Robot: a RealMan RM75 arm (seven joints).
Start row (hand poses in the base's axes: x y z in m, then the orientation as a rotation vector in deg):
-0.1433, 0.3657, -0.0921, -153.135, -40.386, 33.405
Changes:
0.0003, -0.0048, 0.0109, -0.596, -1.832, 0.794
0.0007, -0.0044, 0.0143, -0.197, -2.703, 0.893
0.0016, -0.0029, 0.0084, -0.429, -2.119, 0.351
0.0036, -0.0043, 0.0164, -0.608, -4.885, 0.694
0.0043, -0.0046, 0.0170, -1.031, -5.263, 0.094
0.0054, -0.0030, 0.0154, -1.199, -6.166, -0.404
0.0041, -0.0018, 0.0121, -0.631, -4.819, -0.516
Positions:
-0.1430, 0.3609, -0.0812, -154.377, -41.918, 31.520
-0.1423, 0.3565, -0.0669, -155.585, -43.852, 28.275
-0.1407, 0.3536, -0.0585, -156.824, -44.865, 25.758
-0.1371, 0.3493, -0.0421, -159.207, -47.023, 19.615
-0.1328, 0.3447, -0.0251, -162.085, -48.393, 12.883
-0.1274, 0.3417, -0.0097, -165.310, -49.168, 4.667
-0.1233, 0.3399, 0.0024, -167.367, -49.336, -2.089

